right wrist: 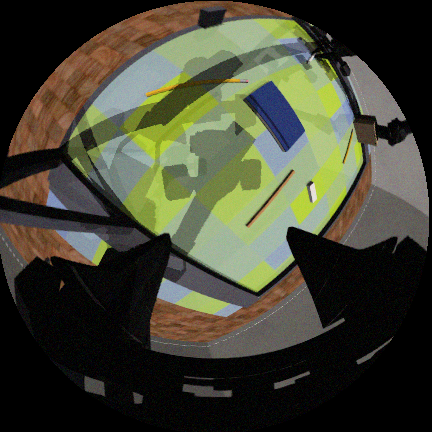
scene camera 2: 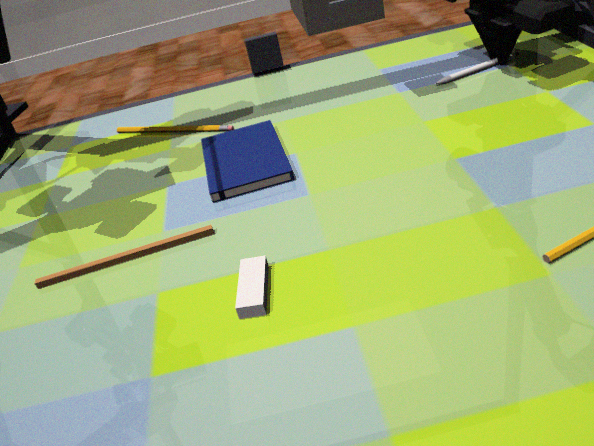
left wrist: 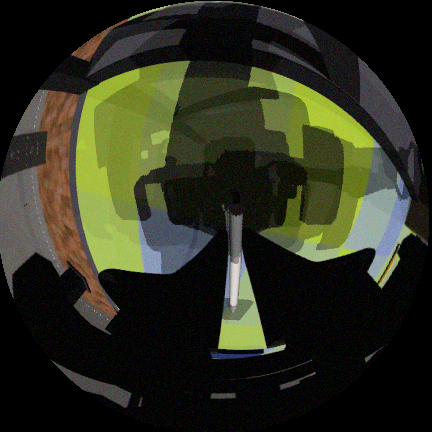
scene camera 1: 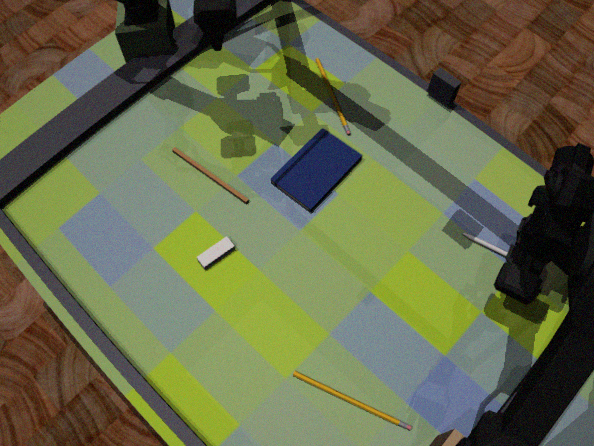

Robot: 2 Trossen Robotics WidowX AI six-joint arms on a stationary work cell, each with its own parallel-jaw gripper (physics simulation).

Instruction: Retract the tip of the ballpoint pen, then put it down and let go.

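Pixels of known places: left gripper, between the fingertips: (right wrist: 312, 54) (scene camera 2: 499, 62) (left wrist: 233, 233) (scene camera 1: 517, 260); right gripper, between the fingertips: (right wrist: 230, 236) (left wrist: 209, 397) (scene camera 1: 217, 35); left arm's base, origin of its link: (right wrist: 376, 130); right arm's base, origin of its link: (scene camera 1: 141, 12).
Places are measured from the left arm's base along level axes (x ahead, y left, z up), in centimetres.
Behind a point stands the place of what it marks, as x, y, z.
Note:
The ballpoint pen (scene camera 1: 485, 244) @[16.7, -34.7, -9.7] (scene camera 2: 466, 72) @[16.4, -34.6, -9.8] (left wrist: 234, 280) @[14.8, -35.4, -9.6] (right wrist: 312, 58) @[14.7, -35.2, -9.7] is white with a grey pointed end and a darker grey rear part. It lies level, at or very near the table; whether its writing tip is out is too small to tell. My left gripper (scene camera 2: 501, 60) @[10.9, -36.3, -10.4] (left wrist: 233, 233) @[10.9, -36.3, -10.4] is shut on the pen, low at the right in both scene views. Its fingers and arm hide the pen's rear in the scene views. In the left wrist view the rear part shows beyond the fingertips. My right gripper (right wrist: 230, 236) @[69.9, -28.6, 6.4] is open and empty, high above the table's far left.
A blue notebook (scene camera 1: 317, 170) @[46.6, -27.0, -9.2] (scene camera 2: 248, 161) @[46.8, -25.1, -9.2] (right wrist: 276, 115) @[48.2, -27.8, -9.2] lies mid-table. A yellow pencil (scene camera 1: 332, 95) @[55.4, -41.7, -9.9] (scene camera 2: 170, 129) @[55.8, -41.8, -10.0] lies behind it, another (scene camera 1: 352, 400) @[17.8, -1.0, -9.7] at the front. A brown stick (scene camera 1: 210, 175) @[60.1, -14.4, -9.7] (scene camera 2: 125, 256) @[60.5, -14.2, -9.9] and white eraser (scene camera 1: 216, 252) @[48.9, -4.7, -9.2] (scene camera 2: 251, 286) @[49.2, -4.0, -9.2] lie left and front of the notebook.

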